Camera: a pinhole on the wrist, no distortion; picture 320 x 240 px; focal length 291.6 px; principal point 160.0 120.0 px. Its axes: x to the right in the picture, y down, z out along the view. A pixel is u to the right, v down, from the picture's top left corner.
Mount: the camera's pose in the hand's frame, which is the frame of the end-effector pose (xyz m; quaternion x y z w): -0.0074 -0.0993 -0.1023 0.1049 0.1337 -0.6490 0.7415
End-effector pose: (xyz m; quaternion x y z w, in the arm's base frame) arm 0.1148 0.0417 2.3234 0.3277 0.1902 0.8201 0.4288
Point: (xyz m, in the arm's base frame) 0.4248 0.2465 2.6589
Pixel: 68 207
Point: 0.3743 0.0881 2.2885
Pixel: 154 21
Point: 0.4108 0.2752 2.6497
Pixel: 77 222
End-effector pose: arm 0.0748 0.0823 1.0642 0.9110 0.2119 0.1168 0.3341
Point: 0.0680 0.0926 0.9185
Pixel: 65 107
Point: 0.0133 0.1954 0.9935
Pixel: 224 96
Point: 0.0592 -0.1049 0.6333
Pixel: 83 39
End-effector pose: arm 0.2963 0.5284 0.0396 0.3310 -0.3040 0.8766 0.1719
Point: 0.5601 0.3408 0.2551
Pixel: 39 80
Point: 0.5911 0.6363 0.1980
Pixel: 239 11
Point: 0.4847 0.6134 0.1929
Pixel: 203 79
